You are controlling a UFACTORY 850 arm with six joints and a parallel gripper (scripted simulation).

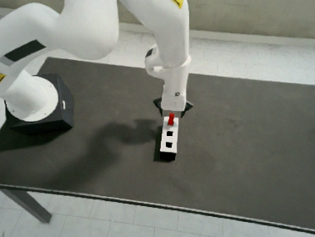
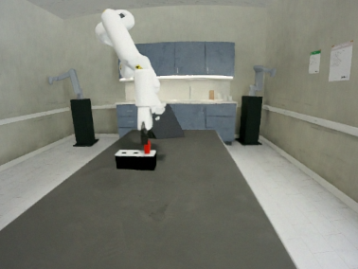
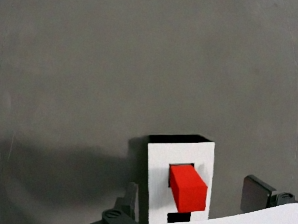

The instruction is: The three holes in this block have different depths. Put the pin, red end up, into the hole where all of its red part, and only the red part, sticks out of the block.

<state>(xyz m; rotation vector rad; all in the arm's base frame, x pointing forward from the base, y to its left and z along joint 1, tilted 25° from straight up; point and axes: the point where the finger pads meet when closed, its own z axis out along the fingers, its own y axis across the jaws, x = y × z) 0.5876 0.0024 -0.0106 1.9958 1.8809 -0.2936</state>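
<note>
Now: hand 4 cm above the pin. From my hand the other things lie so: block 6 cm to the right, 11 cm below.
</note>
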